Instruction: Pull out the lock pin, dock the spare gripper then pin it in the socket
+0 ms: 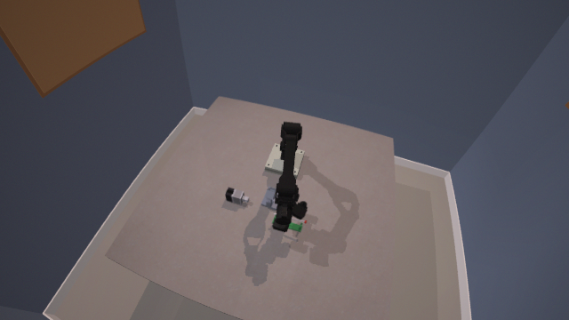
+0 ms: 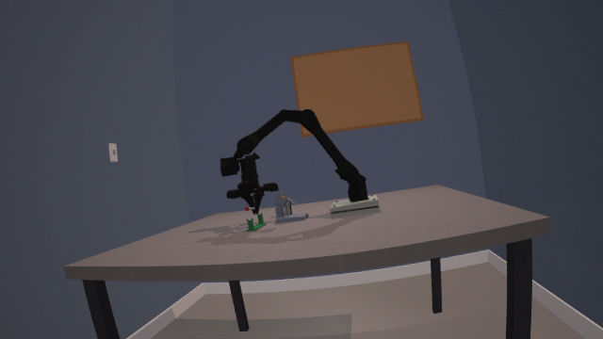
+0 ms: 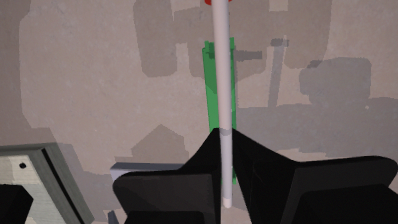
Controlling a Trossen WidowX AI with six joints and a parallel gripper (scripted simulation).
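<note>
Right now the green cradle is 1 cm to the left of my gripper tip and 3 cm below it. From my gripper tip the other things lie so: mount block: 11 cm behind, 9 cm to the right; then spare gripper: 9 cm behind, 25 cm to the right, 2 cm below.
</note>
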